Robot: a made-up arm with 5 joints.
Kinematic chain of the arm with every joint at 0, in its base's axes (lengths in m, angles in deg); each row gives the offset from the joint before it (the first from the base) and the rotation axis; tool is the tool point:
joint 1: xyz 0 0 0.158 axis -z
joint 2: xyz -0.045 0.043 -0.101 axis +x
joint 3: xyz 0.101 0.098 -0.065 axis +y
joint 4: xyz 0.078 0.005 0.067 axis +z
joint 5: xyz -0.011 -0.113 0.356 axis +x
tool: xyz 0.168 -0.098 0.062
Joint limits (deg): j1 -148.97..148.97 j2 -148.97..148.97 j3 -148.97..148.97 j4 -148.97..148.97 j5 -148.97..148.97
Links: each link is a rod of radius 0.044 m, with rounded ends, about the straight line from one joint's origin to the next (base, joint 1, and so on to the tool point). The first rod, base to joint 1, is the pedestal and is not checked.
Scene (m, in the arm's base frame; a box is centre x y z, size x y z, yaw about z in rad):
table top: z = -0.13
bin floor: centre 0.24 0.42 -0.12 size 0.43 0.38 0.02 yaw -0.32
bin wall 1: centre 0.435 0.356 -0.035 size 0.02 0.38 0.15 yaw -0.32
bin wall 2: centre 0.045 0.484 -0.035 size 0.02 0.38 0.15 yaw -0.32
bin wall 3: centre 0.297 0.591 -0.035 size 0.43 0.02 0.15 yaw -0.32
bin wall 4: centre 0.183 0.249 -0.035 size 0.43 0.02 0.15 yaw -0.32
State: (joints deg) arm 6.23 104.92 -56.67 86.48 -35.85
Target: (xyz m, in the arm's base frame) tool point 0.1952 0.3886 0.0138
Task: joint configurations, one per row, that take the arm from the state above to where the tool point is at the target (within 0.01 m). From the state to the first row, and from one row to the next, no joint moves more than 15 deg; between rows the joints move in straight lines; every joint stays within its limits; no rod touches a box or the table.
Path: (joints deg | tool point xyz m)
1: 16.02 92.68 -59.87 94.29 -49.99 | -0.3940 -0.2430 0.3084
2: 25.81 80.45 -63.07 102.10 -64.13 | -0.4160 -0.0352 0.3814
3: 35.61 68.21 -66.26 109.91 -78.27 | -0.3616 0.1707 0.3993
4: 45.40 55.97 -69.46 117.72 -92.41 | -0.2489 0.3346 0.3654
5: 55.19 43.73 -72.66 125.54 -106.55 | -0.1094 0.4334 0.2926
6: 64.98 31.50 -75.86 133.35 -120.69 | 0.0244 0.4647 0.1988
7: 74.78 19.26 -79.06 141.16 -134.83 | 0.1292 0.4425 0.1014
8: 84.57 7.02 -82.26 148.97 -148.97 | 0.1952 0.3886 0.0138

